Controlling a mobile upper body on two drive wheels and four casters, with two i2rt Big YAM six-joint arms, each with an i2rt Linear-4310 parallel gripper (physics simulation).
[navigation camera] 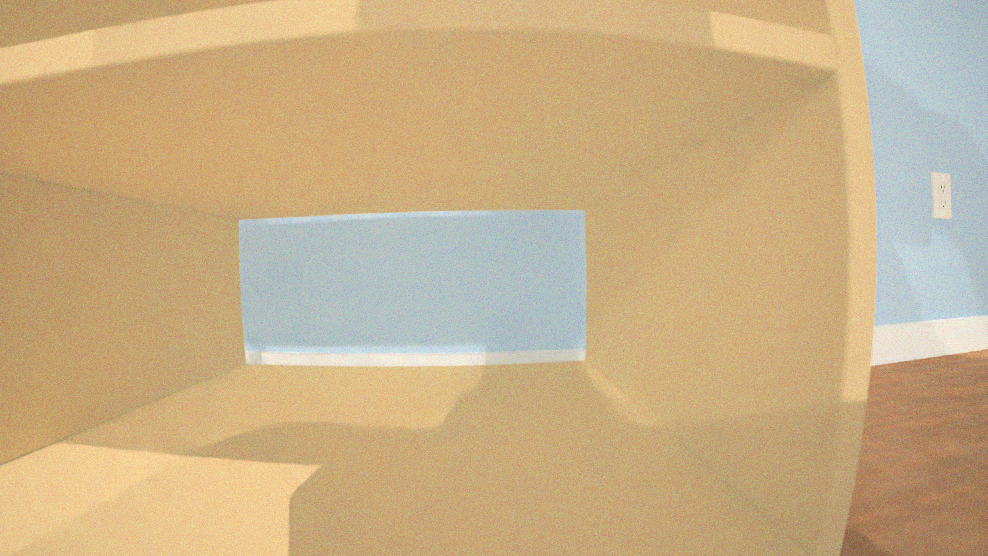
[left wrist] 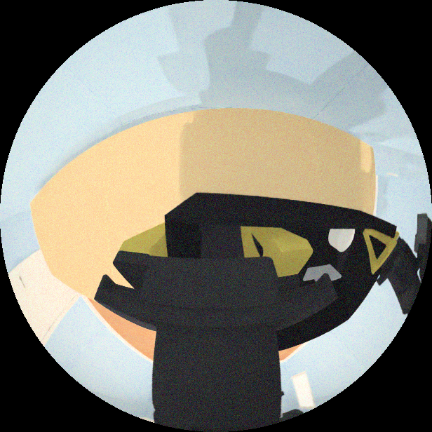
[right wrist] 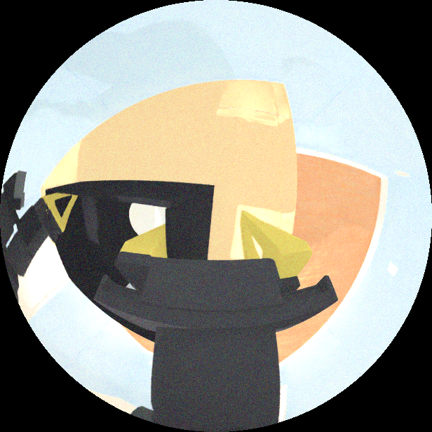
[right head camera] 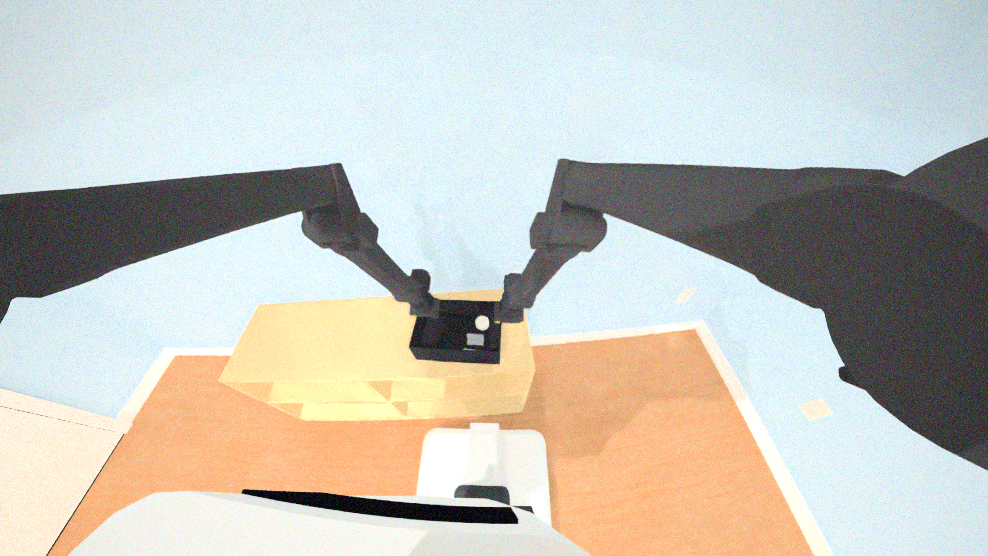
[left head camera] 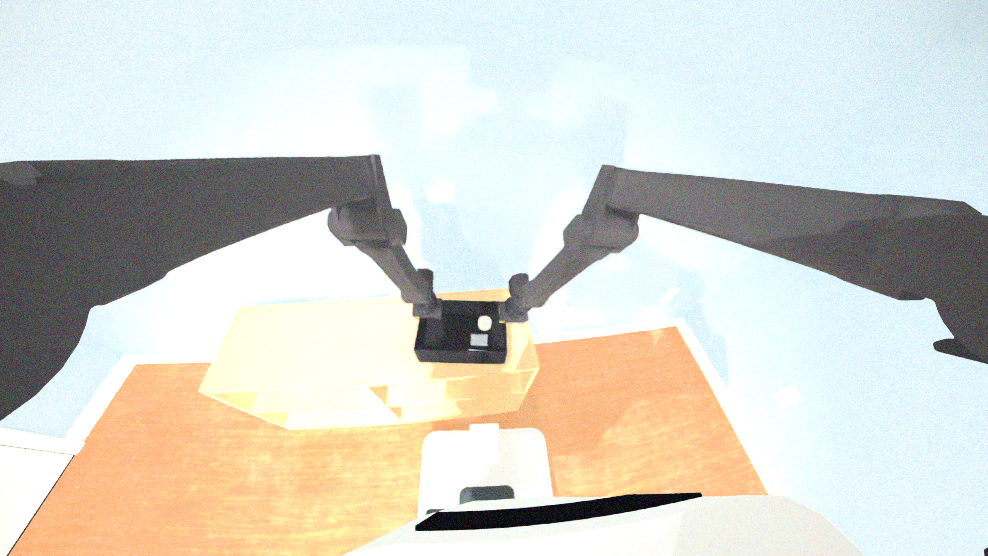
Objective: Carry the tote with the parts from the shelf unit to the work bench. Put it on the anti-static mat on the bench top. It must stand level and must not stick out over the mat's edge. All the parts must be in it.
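Frame: origin at the left arm's base, x ahead, y left, z up, level; metres.
Seen in the pictures: left gripper, fingertip midpoint: point(right head camera: 430, 312) point(left head camera: 431, 313); right gripper, fingertip midpoint: point(right head camera: 503, 318) point(left head camera: 506, 318).
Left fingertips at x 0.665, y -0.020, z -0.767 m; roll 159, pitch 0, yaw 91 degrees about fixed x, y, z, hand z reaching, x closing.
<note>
Offsets run from my left fingertips to a thing's middle. Level surfaces: height alone.
The black tote @[0.124 m right, 0.088 m back, 0.020 m up] point(left head camera: 461, 335) stands on the top of the tan shelf unit point(left head camera: 324, 359), near its right end. A white cylinder @[0.203 m right, 0.033 m back, 0.014 m down] point(left head camera: 484, 322) and a grey block @[0.181 m right, 0.109 m back, 0.007 m down] point(left head camera: 478, 339) lie inside it. My left gripper point(left head camera: 429, 309) is shut on the tote's left wall; the left wrist view shows its yellow fingers point(left wrist: 209, 241) on either side of that wall. My right gripper point(left head camera: 512, 312) is shut on the tote's right wall, with one finger inside and one outside in the right wrist view point(right wrist: 201, 241). The tote point(right head camera: 455, 331) looks level. No bench or mat is in view.
The shelf unit point(navigation camera: 428, 276) fills the navigation view, very close, with open shelves and a gap through to the blue wall. An orange wood floor @[0.642 m down] point(left head camera: 621, 415) lies below. My white base point(left head camera: 483, 463) stands right in front of the shelf.
</note>
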